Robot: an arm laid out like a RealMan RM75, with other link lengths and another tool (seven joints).
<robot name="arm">
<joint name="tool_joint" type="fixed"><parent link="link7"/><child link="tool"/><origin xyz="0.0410 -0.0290 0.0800" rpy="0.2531 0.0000 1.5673"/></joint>
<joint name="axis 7" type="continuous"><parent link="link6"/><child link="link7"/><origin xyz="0.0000 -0.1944 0.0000" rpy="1.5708 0.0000 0.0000"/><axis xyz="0 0 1"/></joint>
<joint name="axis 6" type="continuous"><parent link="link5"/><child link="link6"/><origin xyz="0.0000 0.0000 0.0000" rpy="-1.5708 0.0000 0.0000"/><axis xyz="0 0 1"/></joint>
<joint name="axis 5" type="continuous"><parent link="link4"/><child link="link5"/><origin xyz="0.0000 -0.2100 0.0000" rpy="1.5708 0.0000 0.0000"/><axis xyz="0 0 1"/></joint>
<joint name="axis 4" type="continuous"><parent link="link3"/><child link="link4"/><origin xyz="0.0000 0.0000 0.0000" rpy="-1.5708 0.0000 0.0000"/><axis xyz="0 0 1"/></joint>
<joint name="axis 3" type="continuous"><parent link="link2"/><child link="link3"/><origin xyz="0.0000 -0.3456 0.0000" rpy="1.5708 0.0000 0.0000"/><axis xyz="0 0 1"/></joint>
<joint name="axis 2" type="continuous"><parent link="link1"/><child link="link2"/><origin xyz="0.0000 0.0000 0.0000" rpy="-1.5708 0.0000 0.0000"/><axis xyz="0 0 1"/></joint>
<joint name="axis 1" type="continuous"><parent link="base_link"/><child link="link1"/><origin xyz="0.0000 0.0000 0.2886"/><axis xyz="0 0 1"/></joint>
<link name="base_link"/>
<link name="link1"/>
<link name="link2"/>
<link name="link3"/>
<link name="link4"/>
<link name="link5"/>
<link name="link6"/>
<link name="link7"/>
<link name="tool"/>
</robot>
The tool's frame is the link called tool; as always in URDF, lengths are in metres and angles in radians. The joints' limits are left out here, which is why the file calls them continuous.
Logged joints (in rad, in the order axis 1, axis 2, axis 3, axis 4, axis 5, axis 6, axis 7), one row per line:
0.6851, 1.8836, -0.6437, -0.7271, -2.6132, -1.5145, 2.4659
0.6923, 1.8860, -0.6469, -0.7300, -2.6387, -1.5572, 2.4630
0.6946, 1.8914, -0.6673, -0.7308, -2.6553, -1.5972, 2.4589
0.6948, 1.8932, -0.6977, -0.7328, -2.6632, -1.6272, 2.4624
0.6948, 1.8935, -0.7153, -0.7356, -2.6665, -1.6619, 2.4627
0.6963, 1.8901, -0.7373, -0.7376, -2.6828, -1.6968, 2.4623
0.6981, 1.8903, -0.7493, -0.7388, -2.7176, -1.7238, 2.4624
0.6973, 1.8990, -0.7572, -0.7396, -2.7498, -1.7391, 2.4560
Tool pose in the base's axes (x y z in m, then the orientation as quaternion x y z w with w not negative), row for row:
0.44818, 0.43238, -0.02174, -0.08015, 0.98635, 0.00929, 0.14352
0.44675, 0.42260, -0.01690, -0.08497, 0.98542, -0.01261, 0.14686
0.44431, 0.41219, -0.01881, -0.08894, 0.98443, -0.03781, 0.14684
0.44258, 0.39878, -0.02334, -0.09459, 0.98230, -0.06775, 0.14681
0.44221, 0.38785, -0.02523, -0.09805, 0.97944, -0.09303, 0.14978
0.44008, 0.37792, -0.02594, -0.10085, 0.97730, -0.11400, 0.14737
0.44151, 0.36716, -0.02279, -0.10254, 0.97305, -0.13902, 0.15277
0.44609, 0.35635, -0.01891, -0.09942, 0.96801, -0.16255, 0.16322
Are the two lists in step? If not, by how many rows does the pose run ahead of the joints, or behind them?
The pose runs 1 row behind the joints: the pose in row i belongs to the joints in row i - 1.
